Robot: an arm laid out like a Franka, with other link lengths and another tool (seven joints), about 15 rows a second.
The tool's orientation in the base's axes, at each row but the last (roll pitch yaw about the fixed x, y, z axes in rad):
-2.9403 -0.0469 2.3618
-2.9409 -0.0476 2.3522
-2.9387 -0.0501 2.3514
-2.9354 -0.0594 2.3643
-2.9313 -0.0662 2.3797
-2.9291 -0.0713 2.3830
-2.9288 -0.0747 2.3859
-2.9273 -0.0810 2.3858
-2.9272 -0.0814 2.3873
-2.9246 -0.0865 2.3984
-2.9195 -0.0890 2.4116
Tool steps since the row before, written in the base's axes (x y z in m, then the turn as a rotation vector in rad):
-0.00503 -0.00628 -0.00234 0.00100 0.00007 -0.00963
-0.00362 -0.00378 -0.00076 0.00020 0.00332 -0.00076
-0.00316 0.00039 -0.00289 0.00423 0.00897 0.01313
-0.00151 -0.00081 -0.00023 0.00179 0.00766 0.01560
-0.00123 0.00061 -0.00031 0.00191 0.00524 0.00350
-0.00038 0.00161 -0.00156 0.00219 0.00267 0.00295
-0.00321 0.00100 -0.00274 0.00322 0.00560 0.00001
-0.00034 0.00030 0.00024 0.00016 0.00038 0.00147
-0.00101 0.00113 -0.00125 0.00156 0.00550 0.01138
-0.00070 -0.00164 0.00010 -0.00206 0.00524 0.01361
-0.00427 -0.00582 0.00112 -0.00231 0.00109 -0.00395
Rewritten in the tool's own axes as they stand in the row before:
-0.00095 -0.00738 0.00385 -0.00111 0.00265 0.00924
-0.00017 -0.00498 0.00178 0.00218 0.00260 0.00035
0.00235 -0.00132 0.00335 0.00405 0.00652 -0.01456
0.00049 -0.00155 0.00059 0.00502 0.00343 -0.01638
0.00129 -0.00032 0.00047 0.00246 0.00430 -0.00434
0.00127 0.00124 0.00143 0.00046 0.00275 -0.00359
0.00281 -0.00082 0.00320 0.00149 0.00616 -0.00123
0.00047 -0.00006 -0.00019 0.00026 0.00007 -0.00150
0.00140 0.00042 0.00131 0.00355 0.00259 -0.01195
-0.00058 -0.00167 0.00021 0.00622 -0.00042 -0.01334
-0.00060 -0.00727 0.00043 0.00209 0.00020 0.00421

